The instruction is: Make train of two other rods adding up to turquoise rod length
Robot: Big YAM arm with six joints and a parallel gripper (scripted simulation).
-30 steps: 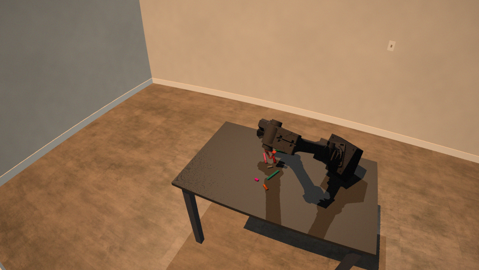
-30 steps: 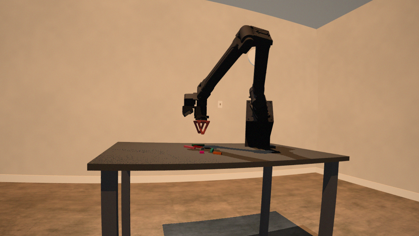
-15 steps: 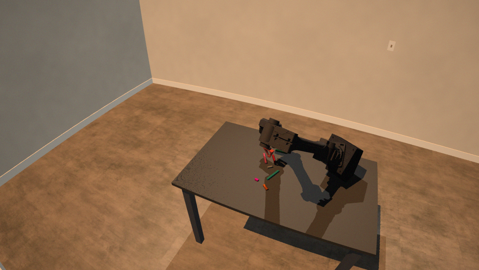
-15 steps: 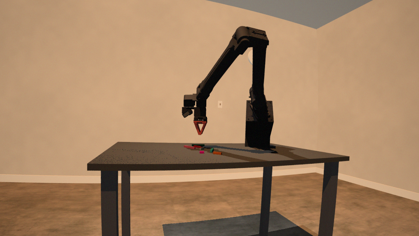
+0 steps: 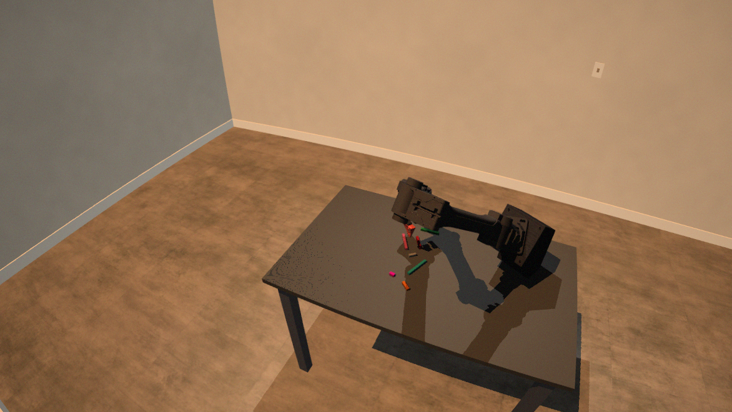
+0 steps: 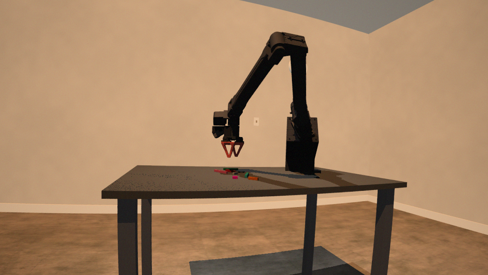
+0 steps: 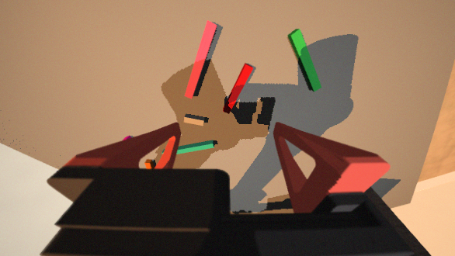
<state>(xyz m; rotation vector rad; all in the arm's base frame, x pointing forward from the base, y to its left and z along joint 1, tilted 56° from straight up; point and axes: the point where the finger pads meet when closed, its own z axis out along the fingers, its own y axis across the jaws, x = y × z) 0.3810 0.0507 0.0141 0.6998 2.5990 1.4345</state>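
The red rod lies 10 mm ahead of my hand, 20 mm to the right of it and 80 mm below it. The rest, counted from my hand: grey rod: 10 mm behind, 60 mm to the left, 80 mm below; then green rod: 10 mm ahead, 110 mm to the right, 80 mm below; then pink rod: 50 mm ahead, 20 mm to the left, 80 mm below.
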